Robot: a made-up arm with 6 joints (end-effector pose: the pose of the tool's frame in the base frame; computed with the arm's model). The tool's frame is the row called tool. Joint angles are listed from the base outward.
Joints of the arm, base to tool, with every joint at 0 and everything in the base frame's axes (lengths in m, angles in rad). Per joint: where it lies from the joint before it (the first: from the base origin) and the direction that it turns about. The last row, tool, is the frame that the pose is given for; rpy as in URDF.
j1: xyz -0.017 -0.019 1.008 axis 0 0 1
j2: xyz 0.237 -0.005 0.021 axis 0 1 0
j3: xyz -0.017 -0.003 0.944 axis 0 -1 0
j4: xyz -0.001 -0.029 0.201 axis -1 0 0
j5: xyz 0.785 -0.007 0.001 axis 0 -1 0
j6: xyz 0.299 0.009 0.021 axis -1 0 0
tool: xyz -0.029 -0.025 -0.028 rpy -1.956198 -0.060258 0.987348
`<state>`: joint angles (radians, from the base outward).
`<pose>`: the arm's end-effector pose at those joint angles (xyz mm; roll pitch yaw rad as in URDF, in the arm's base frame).
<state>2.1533 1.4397 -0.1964 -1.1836 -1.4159 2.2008</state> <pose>-849.3 883.4 282.0 -1.1025 -0.7165 -1.6070</pose>
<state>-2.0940 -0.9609 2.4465 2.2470 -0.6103 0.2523</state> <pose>578.8 1291.1 983.0 -0.9374 -0.2611 2.1357</pose>
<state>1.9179 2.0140 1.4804 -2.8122 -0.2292 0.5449</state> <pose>-749.4 1972.0 310.7 0.4057 -0.3921 1.2892</pose>
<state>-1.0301 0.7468 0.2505 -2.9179 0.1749 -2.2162</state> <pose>861.0 -1656.3 1363.1 -1.6432 1.1843 0.5679</pose>
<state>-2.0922 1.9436 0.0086 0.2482 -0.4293 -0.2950</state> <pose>-503.8 -704.5 -286.1 0.5209 0.5594 -0.0802</pose>
